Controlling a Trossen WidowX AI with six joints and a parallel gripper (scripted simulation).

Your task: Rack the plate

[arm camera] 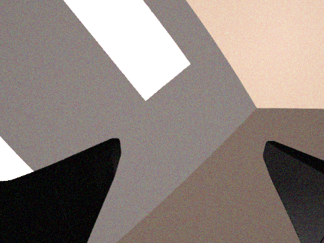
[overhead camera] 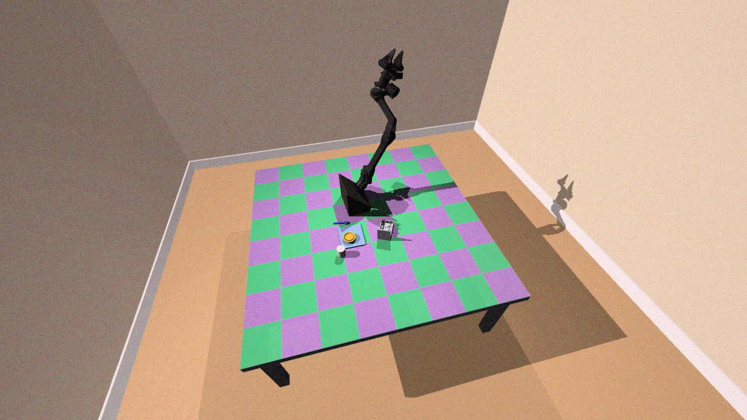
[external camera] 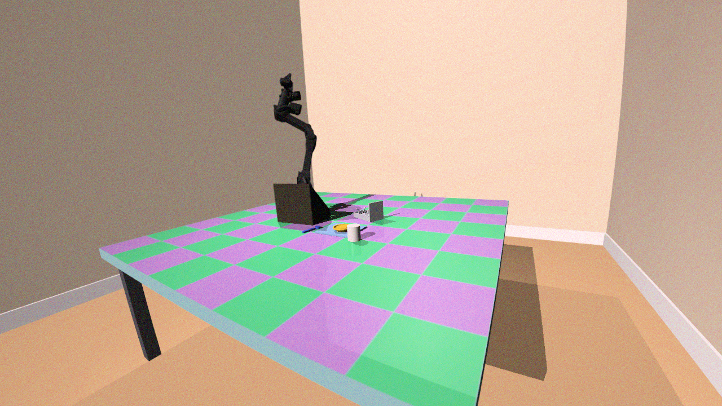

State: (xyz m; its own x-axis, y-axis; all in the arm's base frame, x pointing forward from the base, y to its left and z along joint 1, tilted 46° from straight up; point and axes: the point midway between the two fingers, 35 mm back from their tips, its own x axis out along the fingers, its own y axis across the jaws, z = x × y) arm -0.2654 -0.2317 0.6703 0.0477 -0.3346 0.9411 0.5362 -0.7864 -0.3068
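Now: the yellow plate 56 cm ahead of my gripper tip, 48 cm to the right of it and 72 cm below it. Round my gripper tip: blue spoon (44 cm ahead, 49 cm to the right, 73 cm below); then grey dish rack (57 cm ahead, 27 cm to the right, 72 cm below); then light blue mat (55 cm ahead, 47 cm to the right, 74 cm below).
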